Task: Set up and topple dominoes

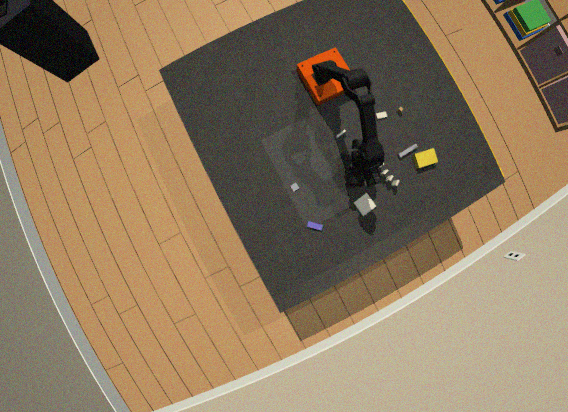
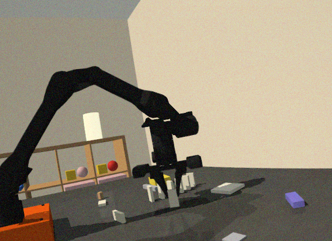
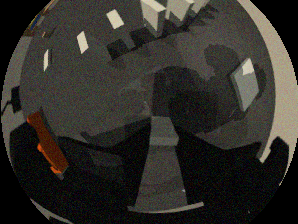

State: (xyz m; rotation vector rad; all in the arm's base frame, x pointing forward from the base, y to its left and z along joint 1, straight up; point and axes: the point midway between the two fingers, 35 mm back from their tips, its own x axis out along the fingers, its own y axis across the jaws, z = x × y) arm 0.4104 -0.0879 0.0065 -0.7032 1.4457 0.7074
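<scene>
The small tan cube lies 110 mm behind my gripper tip, 350 mm to the left of it and 10 mm below it. Also, from my gripper tip: white tile: 170 mm ahead, 40 mm to the right, 20 mm below; grey bar: 70 mm ahead, 270 mm to the left, 20 mm below; small grey tile: 50 mm behind, 260 mm to the right, 30 mm below.
</scene>
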